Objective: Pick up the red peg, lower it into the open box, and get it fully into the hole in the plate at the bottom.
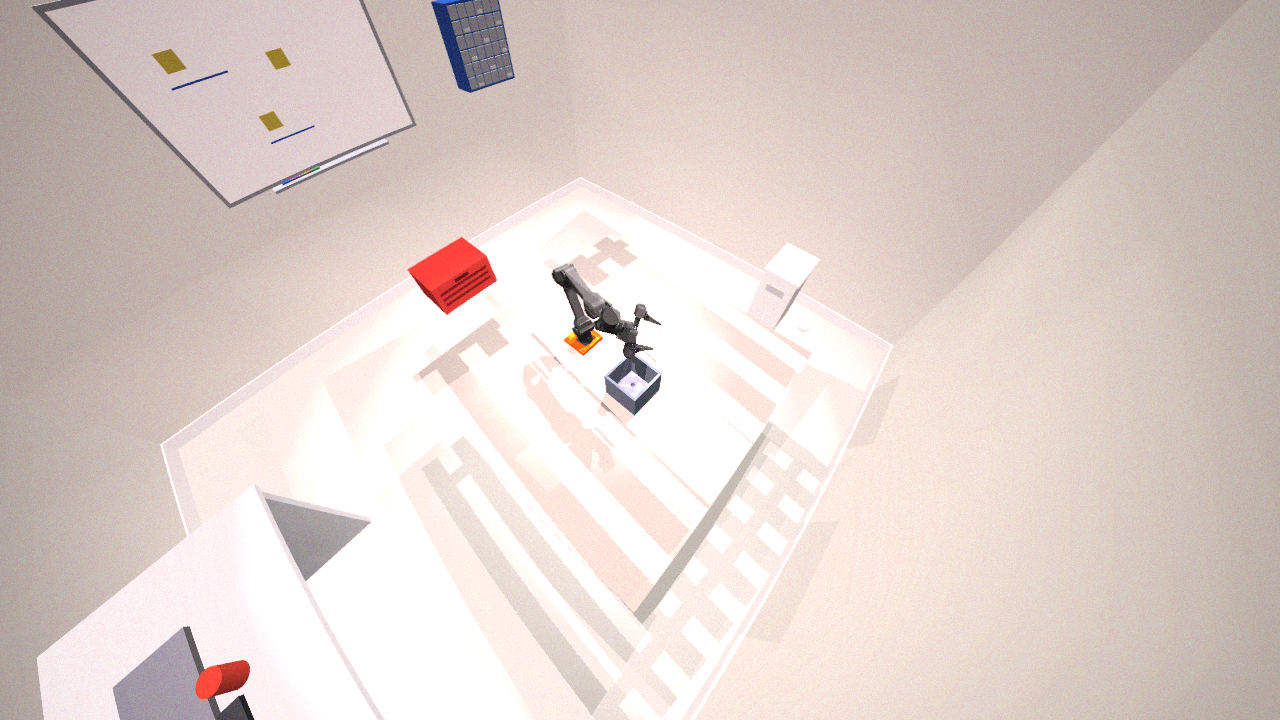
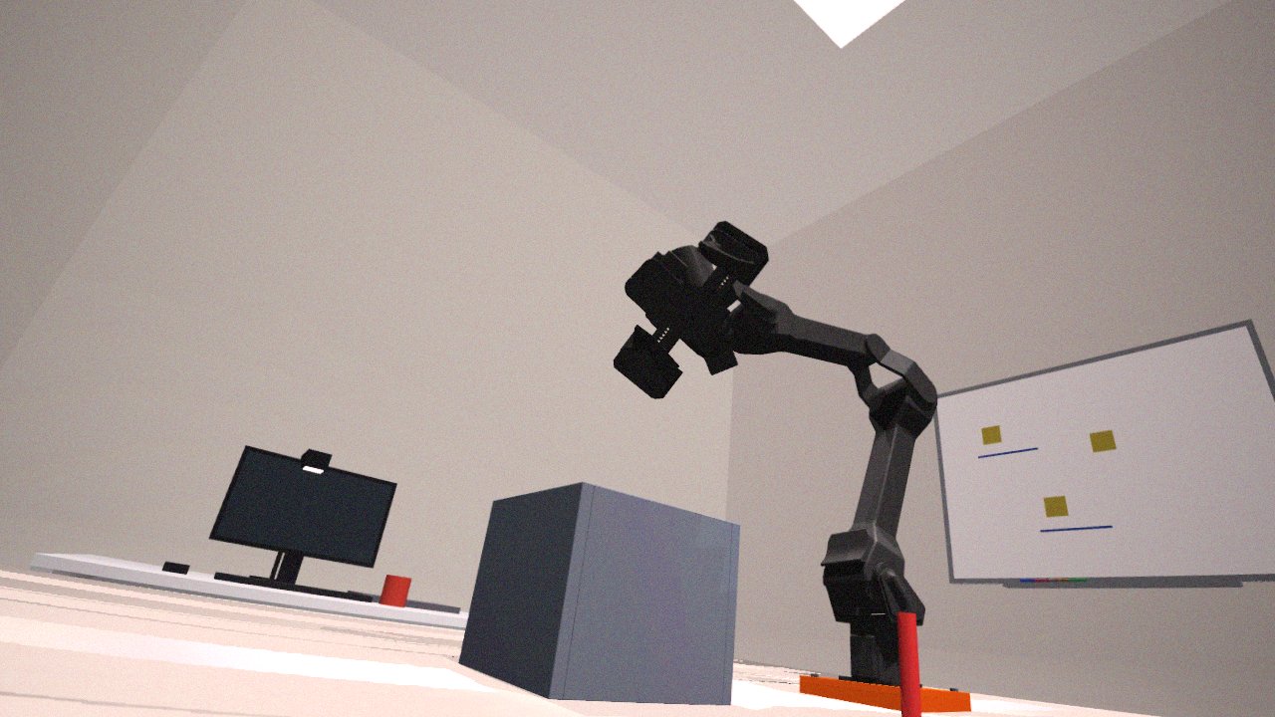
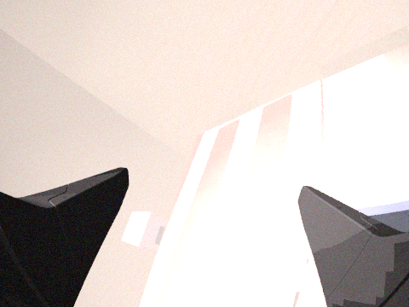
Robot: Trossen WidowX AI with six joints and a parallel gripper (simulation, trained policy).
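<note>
My gripper tip is 280 mm above the red peg, 200 mm past it and 90 mm to the right of it. Round my gripper tip: plate 270 mm below, 90 mm to the right, 40 mm behind.
</note>
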